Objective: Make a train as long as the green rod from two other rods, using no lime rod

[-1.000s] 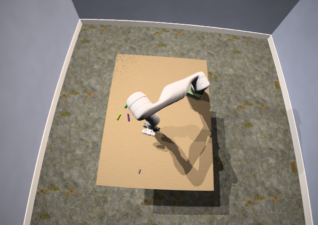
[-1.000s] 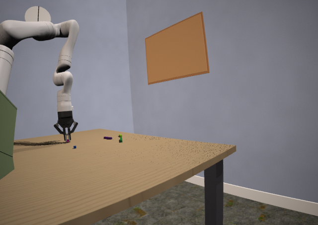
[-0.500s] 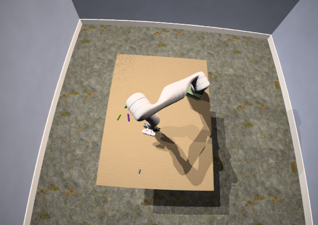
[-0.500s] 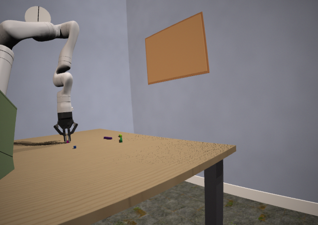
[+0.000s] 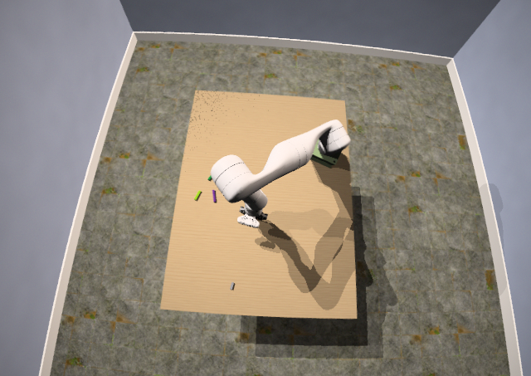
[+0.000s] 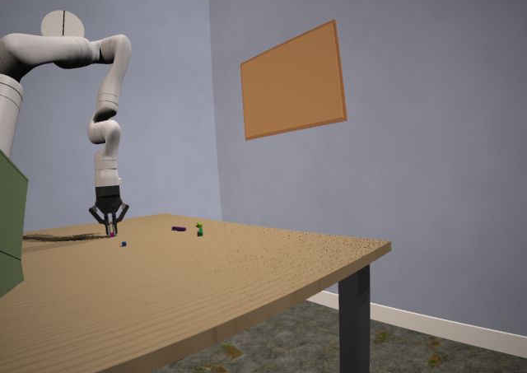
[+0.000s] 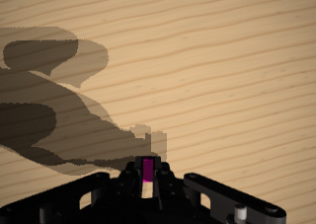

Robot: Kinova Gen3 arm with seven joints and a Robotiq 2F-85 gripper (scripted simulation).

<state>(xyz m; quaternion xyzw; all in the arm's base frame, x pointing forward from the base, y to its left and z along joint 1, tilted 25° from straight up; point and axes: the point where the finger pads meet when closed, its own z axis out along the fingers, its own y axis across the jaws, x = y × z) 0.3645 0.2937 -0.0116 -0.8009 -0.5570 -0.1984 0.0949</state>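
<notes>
Now: the magenta rod 10 mm below my hand. From my hand the other things lie so: lime rod 270 mm ahead, 110 mm to the right, 10 mm below; purple rod 190 mm ahead, 110 mm to the right, 10 mm below; blue rod 20 mm behind, 170 mm to the right, 10 mm below.
</notes>
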